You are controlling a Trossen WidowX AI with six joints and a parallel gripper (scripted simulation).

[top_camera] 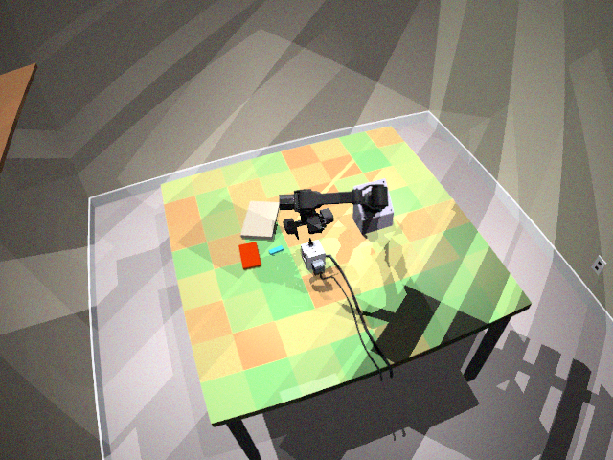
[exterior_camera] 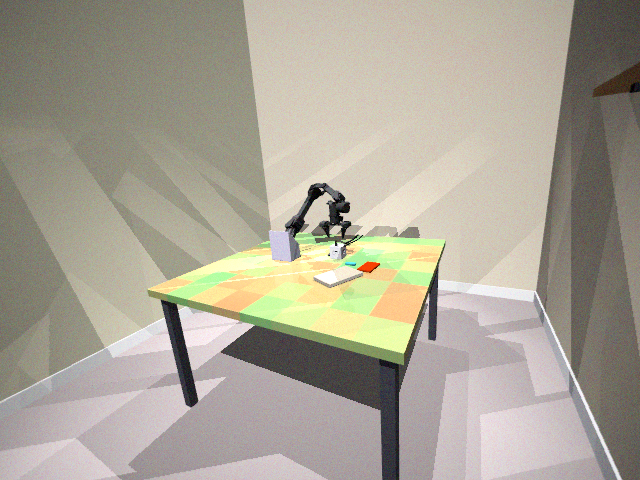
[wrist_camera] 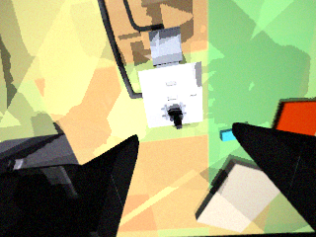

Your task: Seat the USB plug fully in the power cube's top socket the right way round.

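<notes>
The dark USB plug lies 40 mm below my gripper tip. Round my gripper tip: beige pad 280 mm to the right, 120 mm below, 120 mm ahead; cyan block 120 mm below, 120 mm ahead, 90 mm to the right.
</notes>
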